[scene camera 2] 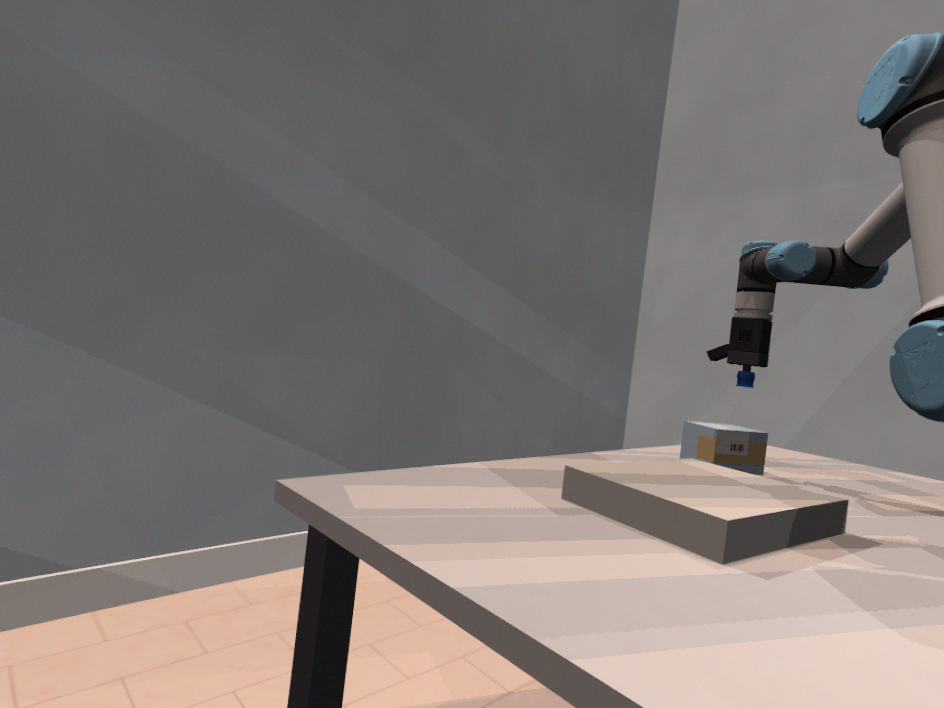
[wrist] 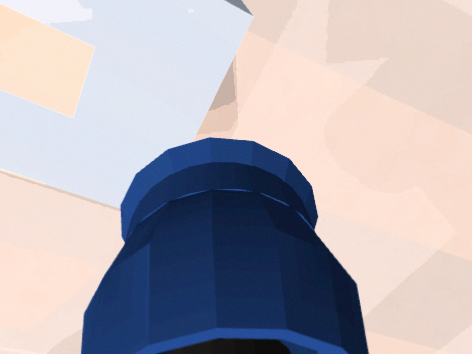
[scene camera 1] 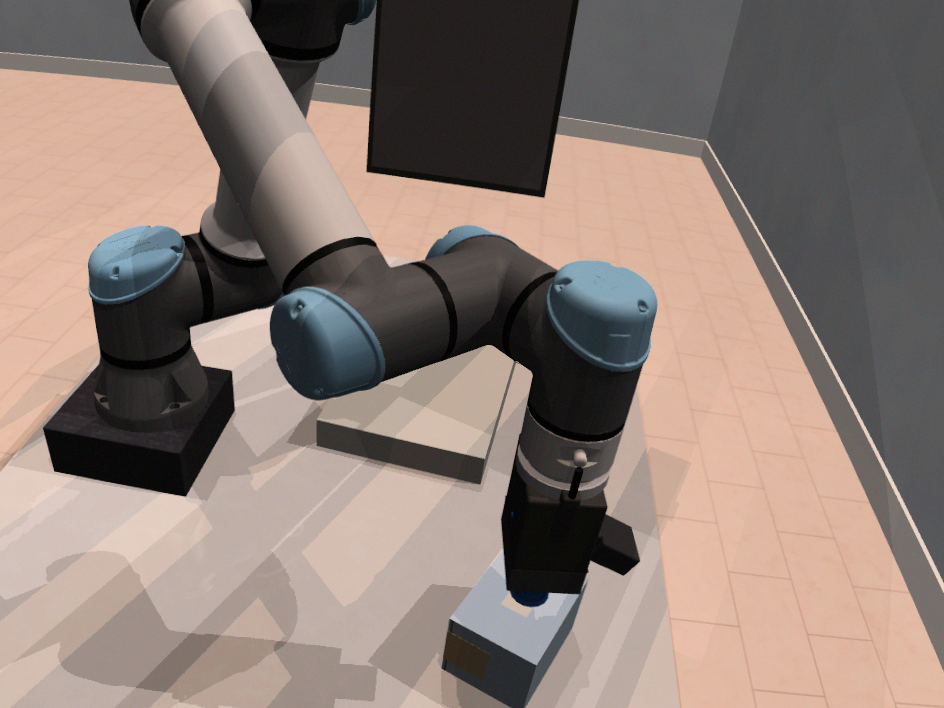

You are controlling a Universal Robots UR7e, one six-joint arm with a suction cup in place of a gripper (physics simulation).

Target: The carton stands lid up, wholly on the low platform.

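Frame: origin at the arm's base, x back, y left, z down, level; metres.
Seen in the pictures: hand, its tool point: (scene camera 2: 744, 386) (wrist: 220, 227); arm's base, origin of its link: (scene camera 1: 152, 397).
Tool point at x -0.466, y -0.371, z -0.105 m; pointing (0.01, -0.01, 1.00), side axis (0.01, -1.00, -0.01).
Note:
Pixels of each thing's top centre, then the offset from my tool point to it. Level surfaces: height alone.
- pale blue carton, centre of its top: (wrist: 26, 61) (scene camera 1: 521, 598) (scene camera 2: 725, 426) dy +0.064, dx -0.013, dz +0.090 m
- low grey platform, centre of its top: (scene camera 1: 428, 375) (scene camera 2: 705, 481) dy +0.512, dx +0.089, dz +0.131 m
- table, height of its surface: dz +0.179 m
The pale blue carton (scene camera 1: 495, 626) (scene camera 2: 724, 447) (wrist: 150, 75) stands on the table beyond the platform in the scene camera 2 view, apart from it. Its upward face carries a tan patch; its sides show a brown patch, an orange band and a white barcode label. I cannot tell whether the upward face is the lid. The low grey platform (scene camera 1: 427, 411) (scene camera 2: 701, 493) lies flat and bears no carton. My suction cup (scene camera 1: 529, 599) (scene camera 2: 744, 384) (wrist: 220, 165) points down, open and holding nothing. It hangs above the carton with a visible gap, near one end of its top in the wrist view.
The arm's black base block (scene camera 1: 114, 463) stands on the table (scene camera 1: 228, 602) (scene camera 2: 526, 548) at the left in the scene camera 1 view. The arm's links pass over part of the platform there. A dark panel (scene camera 1: 465, 91) shows at the back. The table's edge runs right of the carton.

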